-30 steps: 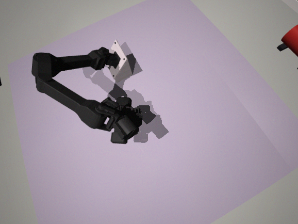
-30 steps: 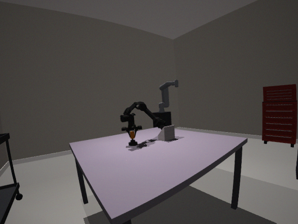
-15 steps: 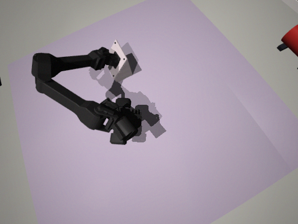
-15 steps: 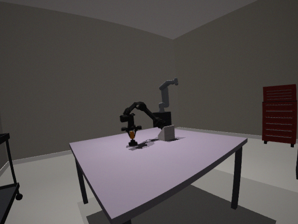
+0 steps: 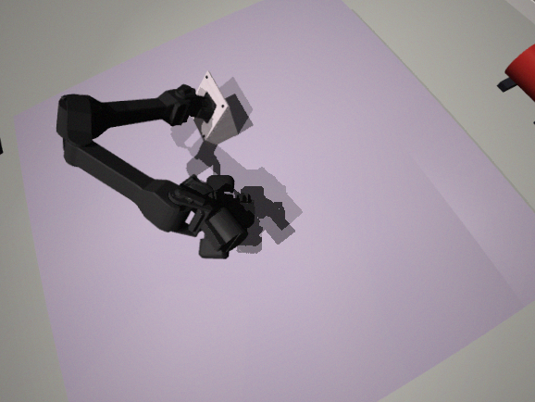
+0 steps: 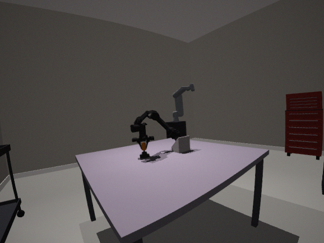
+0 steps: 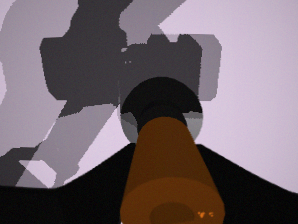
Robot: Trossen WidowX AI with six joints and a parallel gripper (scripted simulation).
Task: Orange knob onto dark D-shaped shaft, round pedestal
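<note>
Now: the orange knob 2 cm above my gripper tip. From my gripper tip the other things lie so: dark pedestal: 4 cm below.
</note>
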